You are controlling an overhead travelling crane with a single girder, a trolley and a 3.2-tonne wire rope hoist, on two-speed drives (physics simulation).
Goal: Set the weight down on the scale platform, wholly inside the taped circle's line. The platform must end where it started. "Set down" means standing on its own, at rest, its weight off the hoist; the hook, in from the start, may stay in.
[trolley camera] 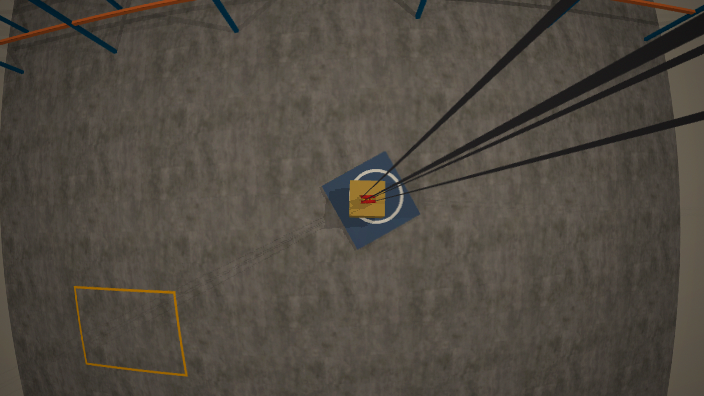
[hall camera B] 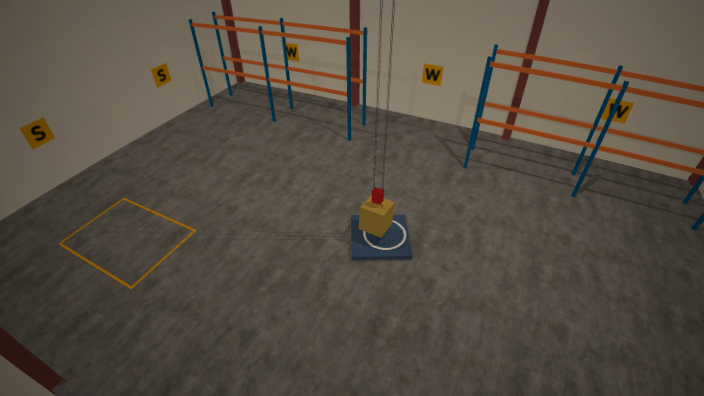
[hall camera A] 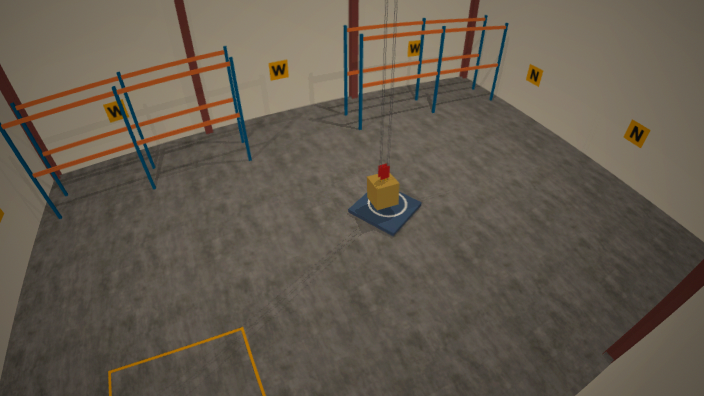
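The yellow block-shaped weight (hall camera A: 383,197) (hall camera B: 375,221) (trolley camera: 359,188) hangs upright, a little above the blue scale platform (hall camera A: 393,226) (hall camera B: 382,254) (trolley camera: 359,239). In the trolley view it overlaps the left part of the white taped circle (hall camera A: 388,216) (hall camera B: 385,248) (trolley camera: 376,222), which is offset to its right. Its shadow falls on the platform's left part and the floor beside it. My red hook block (hall camera A: 383,171) (hall camera B: 377,196) (trolley camera: 368,199) is right above the weight's top, on the ropes, and holds the weight. The hook's tip is too small to see.
Blue and orange racks (hall camera A: 360,82) (hall camera A: 134,137) (hall camera B: 348,90) (hall camera B: 600,139) stand along the W wall, well away from the platform. A yellow-orange outlined rectangle (hall camera A: 176,350) (hall camera B: 92,221) (trolley camera: 125,289) is marked on the floor, at the lower left in the trolley view.
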